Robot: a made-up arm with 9 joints. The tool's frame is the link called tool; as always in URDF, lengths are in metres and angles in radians.
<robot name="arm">
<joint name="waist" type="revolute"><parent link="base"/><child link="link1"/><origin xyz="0.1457 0.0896 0.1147" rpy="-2.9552 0.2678 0.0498"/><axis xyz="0 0 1"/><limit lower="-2.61" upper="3.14"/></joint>
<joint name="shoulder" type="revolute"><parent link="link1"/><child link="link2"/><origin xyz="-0.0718 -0.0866 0.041" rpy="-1.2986 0 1.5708"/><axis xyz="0 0 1"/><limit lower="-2.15" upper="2.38"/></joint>
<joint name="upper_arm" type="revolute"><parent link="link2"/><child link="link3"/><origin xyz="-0.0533 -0.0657 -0.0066" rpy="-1.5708 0 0.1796"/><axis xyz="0 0 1"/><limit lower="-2.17" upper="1.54"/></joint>
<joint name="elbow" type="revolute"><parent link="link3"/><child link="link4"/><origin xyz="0.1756 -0.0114 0.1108" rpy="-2.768 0.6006 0.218"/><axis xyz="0 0 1"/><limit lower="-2.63" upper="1.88"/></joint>
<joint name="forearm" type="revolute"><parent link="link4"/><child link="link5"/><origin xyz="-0.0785 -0.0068 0.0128" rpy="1.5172 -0.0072 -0.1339"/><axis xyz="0 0 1"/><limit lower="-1.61" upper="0.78"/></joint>
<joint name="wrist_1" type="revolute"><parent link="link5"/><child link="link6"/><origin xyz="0.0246 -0.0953 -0.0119" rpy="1.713 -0.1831 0.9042"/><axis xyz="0 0 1"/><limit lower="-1.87" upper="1.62"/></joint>
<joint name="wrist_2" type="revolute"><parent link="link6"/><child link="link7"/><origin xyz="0.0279 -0.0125 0.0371" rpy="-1.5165 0.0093 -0.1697"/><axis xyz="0 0 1"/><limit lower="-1.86" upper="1.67"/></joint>
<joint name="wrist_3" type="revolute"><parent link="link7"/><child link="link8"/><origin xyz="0.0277 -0.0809 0.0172" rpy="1.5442 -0.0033 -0.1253"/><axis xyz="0 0 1"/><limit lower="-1.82" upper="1.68"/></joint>
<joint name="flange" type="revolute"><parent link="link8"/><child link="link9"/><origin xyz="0.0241 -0.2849 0.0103" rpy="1.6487 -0.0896 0.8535"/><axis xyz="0 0 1"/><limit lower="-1.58" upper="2.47"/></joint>
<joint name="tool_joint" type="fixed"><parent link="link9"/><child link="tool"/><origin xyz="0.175 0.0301 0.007" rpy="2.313 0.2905 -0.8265"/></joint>
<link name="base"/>
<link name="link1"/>
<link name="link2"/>
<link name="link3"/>
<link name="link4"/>
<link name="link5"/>
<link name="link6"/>
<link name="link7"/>
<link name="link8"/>
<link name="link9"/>
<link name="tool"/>
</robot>
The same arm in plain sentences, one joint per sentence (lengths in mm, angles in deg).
The arm has nine revolute joints in a row. What follows holds with every joint at zero, and every direction is one of the base frame's. Joint 1 sits 145.7 mm along +x and 89.6 mm along +y and 114.7 mm along +z from the base frame's origin and turns about the direction (-0.268892, 0.172095, -0.947671), from -149.54 to 179.91 deg. Joint 2 sits 80.2 mm along -x and 88.8 mm along +y and 4.4 mm along -z from joint 1 and turns about the direction (-1, 0, 0.0001), from -123.19 to 136.36 deg. Joint 3 sits 6.6 mm along +x and 64.2 mm along +y and 55.1 mm along -z from joint 2 and turns about the direction (0.0001, -0.0001, 1), from -124.33 to 88.24 deg. Joint 4 sits 11.4 mm along -x and 175.6 mm along -y and 110.8 mm along +z from joint 3 and turns about the direction (0.242491, 0.592677, -0.76807), from -150.69 to 107.72 deg. Joint 5 sits 4.4 mm along -x and 70.8 mm along +y and 36.6 mm along +z from joint 4 and turns about the direction (0.932813, 0.139402, 0.332305), from -92.25 to 44.69 deg. Joint 6 sits 21.7 mm along -x and 77.6 mm along -y and 57.8 mm along +z from joint 5 and turns about -y, from -107.14 to 92.82 deg. Joint 7 sits 3.2 mm along +x and 37.1 mm along -y and 30.4 mm along -z from joint 6 and turns about the direction (0.935587, -0.054299, 0.348895), from -106.57 to 95.68 deg. Joint 8 sits 21.9 mm along +x and 81.5 mm along -y and 22.2 mm along -z from joint 7 and turns about the direction (-0.0661, -0.9929, 0.0989), from -104.28 to 96.26 deg. Joint 9 sits 259.2 mm along -x and 5.2 mm along -y and 121 mm along -z from joint 8 and turns about the direction (-0.343508, 0.0074, -0.939121), from -90.53 to 141.52 deg. The tool frame, which is the frame that the pose is given for, sits 153.7 mm along +x and 61.9 mm along -y and 64.2 mm along -z from joint 9; its axes are the base frame's turned by roll -35.31, pitch -0.51 and yaw 34.76 deg (as in URDF: about the fixed x, then y, then z).
